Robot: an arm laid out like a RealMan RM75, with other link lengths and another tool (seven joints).
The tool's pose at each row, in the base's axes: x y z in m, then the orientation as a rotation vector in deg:
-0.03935, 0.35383, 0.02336, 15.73, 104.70, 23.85
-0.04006, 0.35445, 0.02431, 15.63, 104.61, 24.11
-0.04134, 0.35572, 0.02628, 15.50, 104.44, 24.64
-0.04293, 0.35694, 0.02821, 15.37, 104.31, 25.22
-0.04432, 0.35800, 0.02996, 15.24, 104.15, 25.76
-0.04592, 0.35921, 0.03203, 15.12, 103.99, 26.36
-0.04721, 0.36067, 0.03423, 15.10, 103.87, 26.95
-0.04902, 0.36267, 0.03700, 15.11, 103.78, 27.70
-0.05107, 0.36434, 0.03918, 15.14, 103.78, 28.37
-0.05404, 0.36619, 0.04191, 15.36, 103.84, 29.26
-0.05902, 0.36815, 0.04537, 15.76, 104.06, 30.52
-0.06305, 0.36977, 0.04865, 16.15, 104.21, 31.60
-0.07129, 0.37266, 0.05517, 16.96, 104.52, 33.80
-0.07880, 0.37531, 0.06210, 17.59, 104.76, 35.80
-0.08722, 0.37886, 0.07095, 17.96, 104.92, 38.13
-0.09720, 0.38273, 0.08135, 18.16, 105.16, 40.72
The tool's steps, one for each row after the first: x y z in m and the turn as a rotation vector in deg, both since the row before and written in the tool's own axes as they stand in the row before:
-0.00038, 0.00098, -0.00083, -0.24, -0.02, 0.07
-0.00085, 0.00201, -0.00154, -0.45, -0.04, 0.19
-0.00074, 0.00198, -0.00181, -0.48, 0.01, 0.22
-0.00070, 0.00176, -0.00159, -0.46, -0.03, 0.19
-0.00085, 0.00206, -0.00183, -0.49, -0.01, 0.23
-0.00094, 0.00235, -0.00150, -0.42, 0.01, 0.30
-0.00105, 0.00313, -0.00201, -0.50, 0.08, 0.40
-0.00058, 0.00261, -0.00214, -0.42, 0.14, 0.38
-0.00068, 0.00311, -0.00309, -0.45, 0.23, 0.63
-0.00061, 0.00373, -0.00513, -0.55, 0.45, 0.95
-0.00080, 0.00333, -0.00423, -0.46, 0.35, 0.85
-0.00152, 0.00645, -0.00865, -0.91, 0.73, 1.73
-0.00190, 0.00658, -0.00803, -0.89, 0.66, 1.50
-0.00240, 0.00865, -0.00902, -1.24, 0.73, 1.49
-0.00255, 0.01022, -0.01057, -1.44, 0.93, 1.51

